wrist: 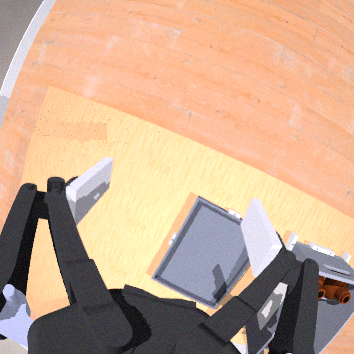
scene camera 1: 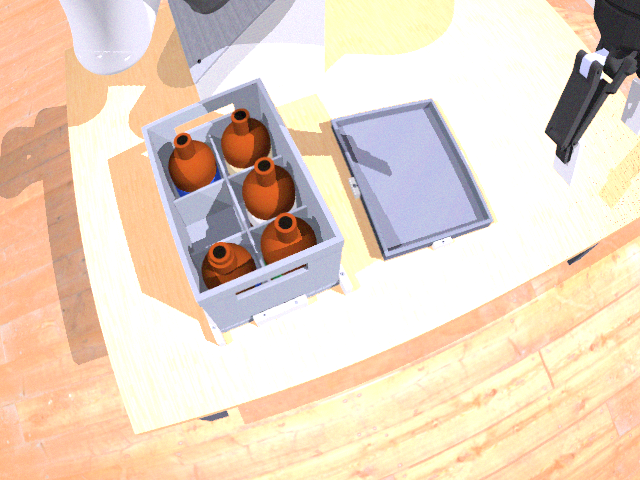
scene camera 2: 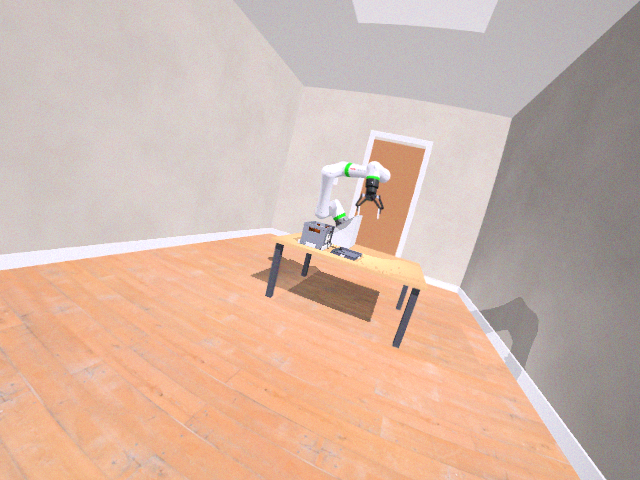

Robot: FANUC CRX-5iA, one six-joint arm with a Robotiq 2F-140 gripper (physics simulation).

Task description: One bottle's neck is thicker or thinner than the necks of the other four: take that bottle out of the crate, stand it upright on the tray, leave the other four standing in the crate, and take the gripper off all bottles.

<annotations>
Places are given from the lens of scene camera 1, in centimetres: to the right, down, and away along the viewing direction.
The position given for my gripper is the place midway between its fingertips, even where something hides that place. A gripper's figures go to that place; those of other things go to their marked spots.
my gripper (scene camera 1: 599,149): 32, -10, 48
grey tray (scene camera 1: 414,182): 15, -9, 83
</annotations>
